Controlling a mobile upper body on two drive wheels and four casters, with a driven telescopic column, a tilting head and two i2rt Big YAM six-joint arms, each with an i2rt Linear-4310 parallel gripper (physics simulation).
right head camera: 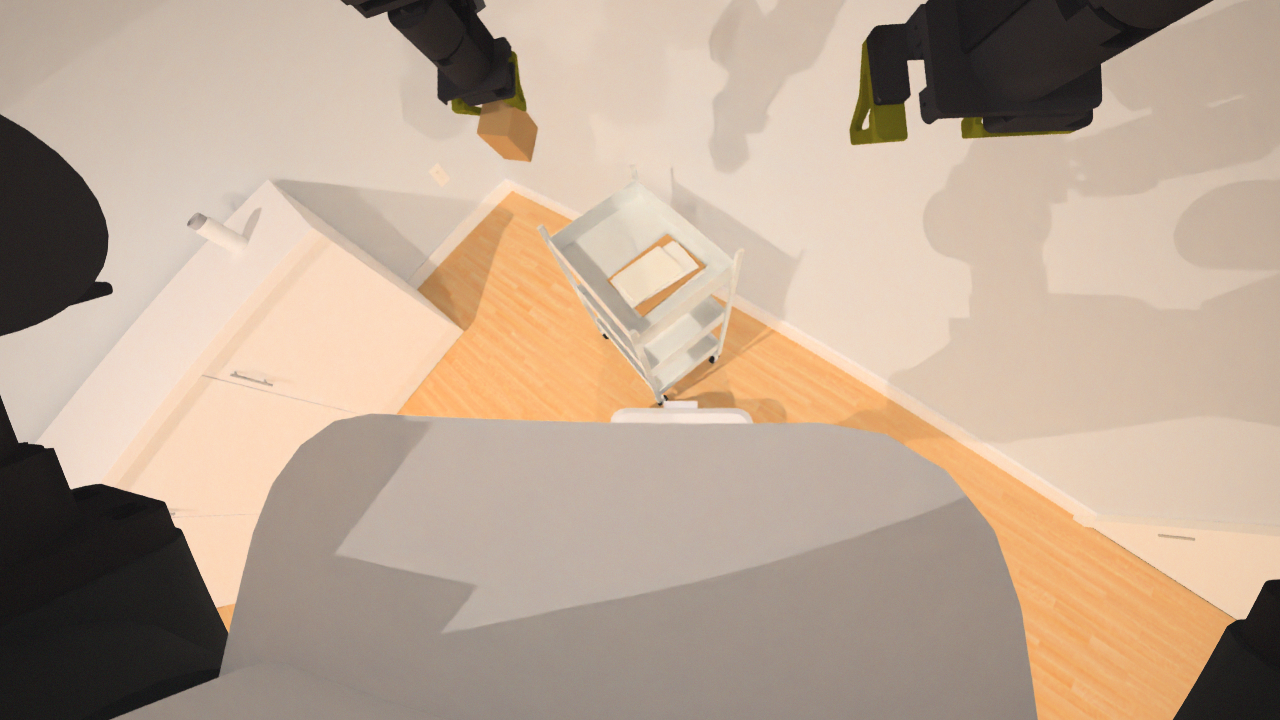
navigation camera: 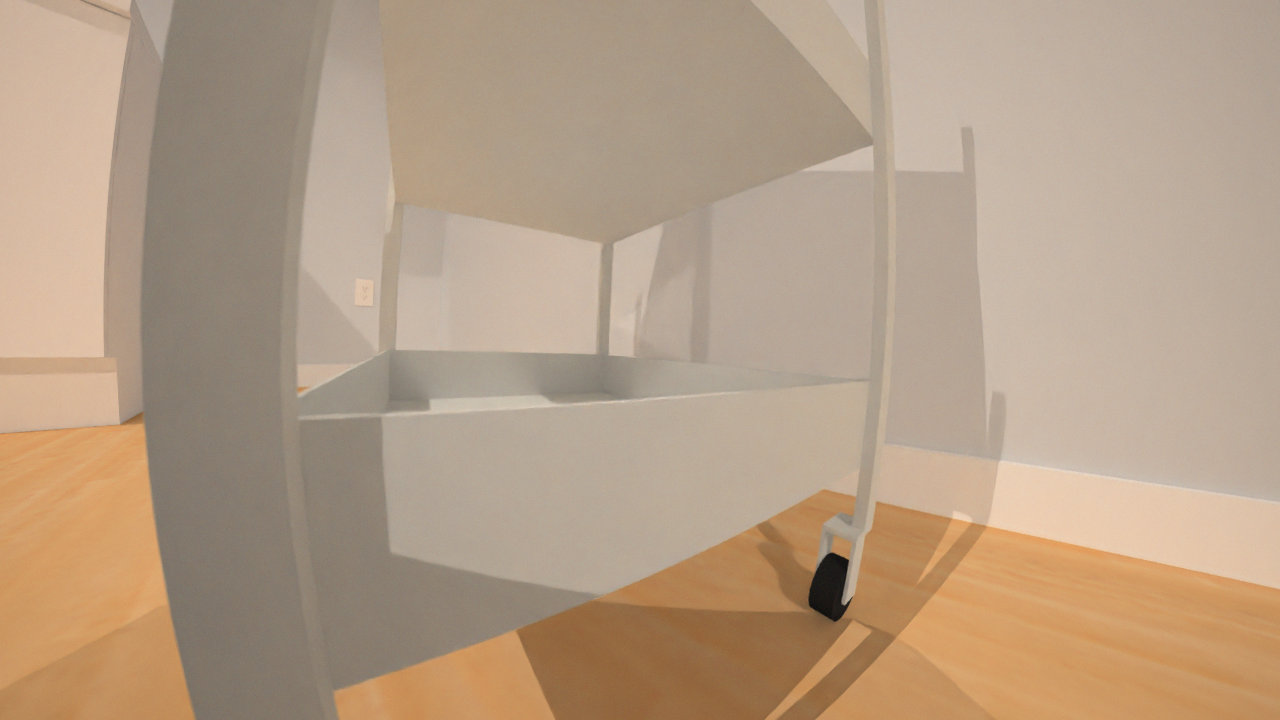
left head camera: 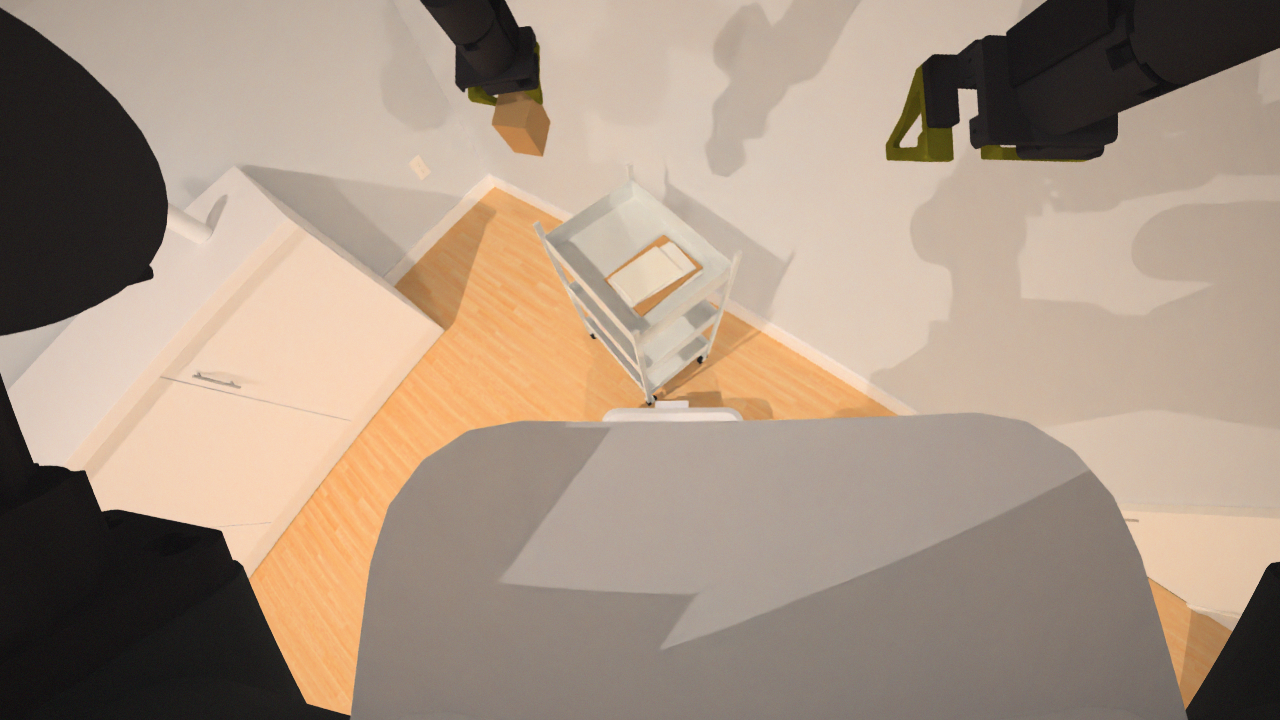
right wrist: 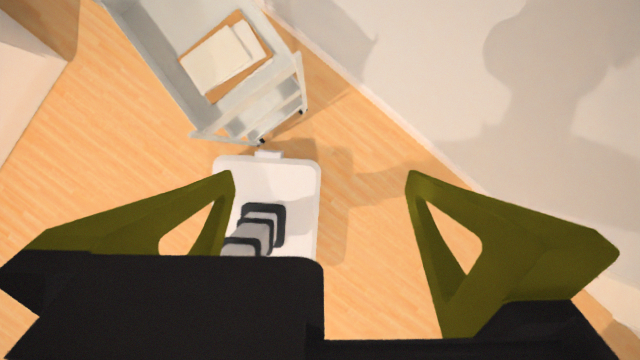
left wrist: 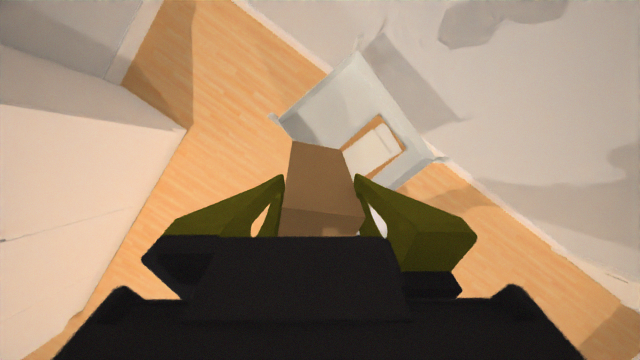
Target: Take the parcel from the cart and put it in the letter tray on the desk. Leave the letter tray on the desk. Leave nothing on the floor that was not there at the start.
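Places are measured from the left arm's base along level axes (x ahead, y left, z up), in metres.
Pixels of known places: left gripper, fingertip midpoint: (right head camera: pixel 509 110) (left head camera: pixel 524 102) (left wrist: pixel 319 180); right gripper, fingertip midpoint: (right head camera: pixel 908 133) (left head camera: pixel 935 151) (right wrist: pixel 320 179).
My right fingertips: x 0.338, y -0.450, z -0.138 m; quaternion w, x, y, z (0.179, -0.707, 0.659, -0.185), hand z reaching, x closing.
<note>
Ahead of a thing's pixels: the offset from my right fingertips to its top centre. "pt": to the spot under its first point.
The brown box-shaped parcel {0.049 m down, 0.232 m ahead, 0.458 m left} (left head camera: pixel 520 125) (right head camera: pixel 507 132) (left wrist: pixel 320 180) is held between the fingers of my left gripper (left head camera: pixel 505 96) (right head camera: pixel 489 105) (left wrist: pixel 319 180), which is shut on it. It is in the air, above and to the upper left of the cart in the head views. The pale grey cart (left head camera: pixel 595 317) (right head camera: pixel 637 342) (right wrist: pixel 160 85) (navigation camera: pixel 581 483) has a tray-like top shelf. My right gripper (left head camera: pixel 966 154) (right head camera: pixel 935 134) (right wrist: pixel 320 179) is open, with nothing between its fingers, to the right of the cart. The letter tray and the desk cannot be made out in these views.
A brown folder with white papers {0.580 m down, 0.265 m ahead, 0.297 m left} (left head camera: pixel 648 273) (right head camera: pixel 653 274) (left wrist: pixel 370 147) (right wrist: pixel 215 60) lies on the cart's top shelf. A pale cabinet {pt 0.559 m down, 0.127 m ahead, 1.568 m left} (left head camera: pixel 268 331) (right head camera: pixel 295 331) stands at the left, bearing a white cylinder {0.209 m down, 0.385 m ahead, 1.731 m left} (left head camera: pixel 189 223) (right head camera: pixel 216 231). A wall runs behind the cart. The robot's white base (right wrist: pixel 270 180) is close to the cart.
</note>
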